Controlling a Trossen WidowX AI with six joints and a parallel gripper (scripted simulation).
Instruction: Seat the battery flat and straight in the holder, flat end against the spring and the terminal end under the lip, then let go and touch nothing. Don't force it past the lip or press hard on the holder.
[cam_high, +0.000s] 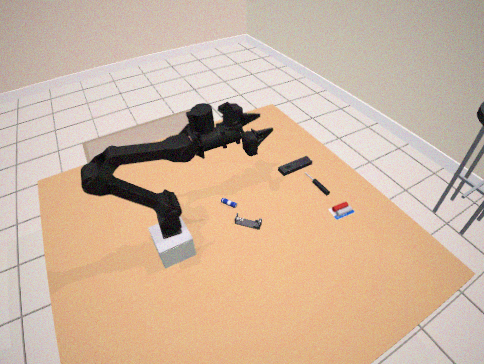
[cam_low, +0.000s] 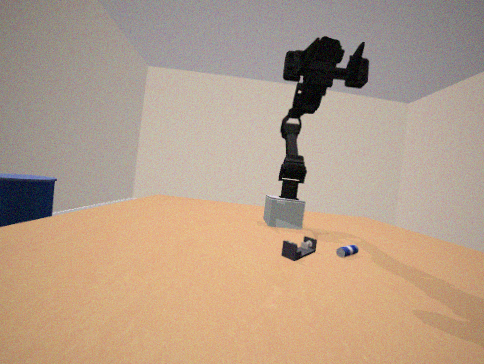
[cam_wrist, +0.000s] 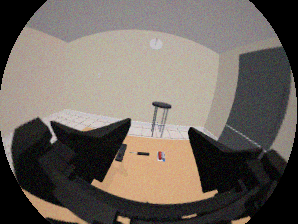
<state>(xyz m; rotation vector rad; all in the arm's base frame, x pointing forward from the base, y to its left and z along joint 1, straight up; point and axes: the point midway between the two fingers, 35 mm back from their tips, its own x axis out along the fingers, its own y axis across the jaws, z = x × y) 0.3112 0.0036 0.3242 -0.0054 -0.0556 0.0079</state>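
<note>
My gripper tip is 90 mm past the battery, 100 mm to the right of it and 420 mm above it. The rest, counted from my gripper tip: black screwdriver 290 mm ahead, 70 mm to the left, 420 mm below; then black flat bar 260 mm ahead, 200 mm to the left, 410 mm below.
</note>
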